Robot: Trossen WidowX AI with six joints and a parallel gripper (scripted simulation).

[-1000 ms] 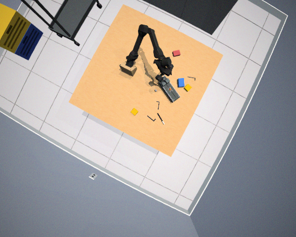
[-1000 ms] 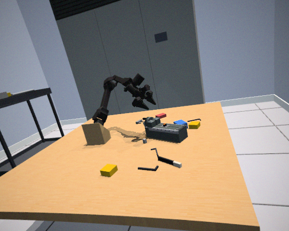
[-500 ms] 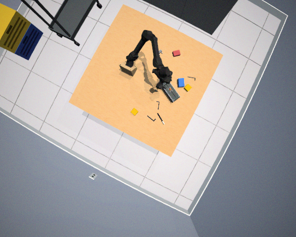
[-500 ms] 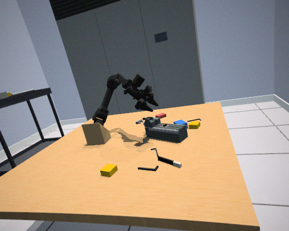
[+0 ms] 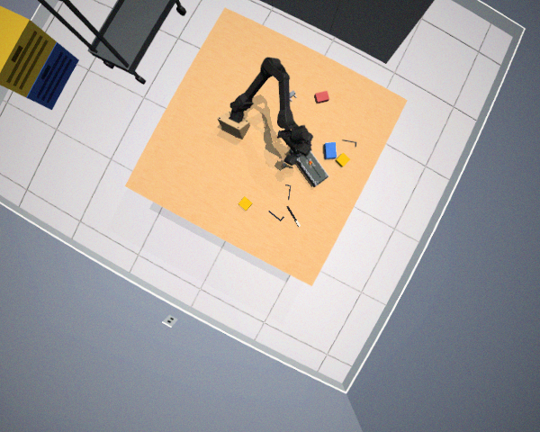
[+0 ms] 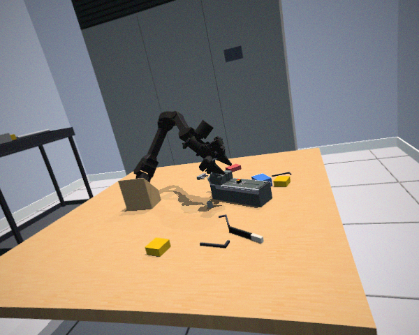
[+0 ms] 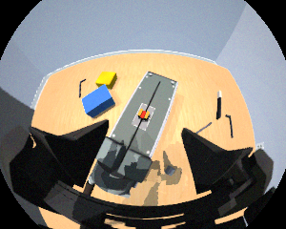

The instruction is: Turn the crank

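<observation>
The dark crank handle lies 110 mm behind my gripper tip, 120 mm to the left of it and 40 mm below it. The rest, counted from my gripper tip: small grey cube 100 mm behind, 50 mm to the right, 130 mm below; blue block 120 mm ahead, 130 mm to the left, 120 mm below; red pointer 40 mm ahead, 60 mm below.
</observation>
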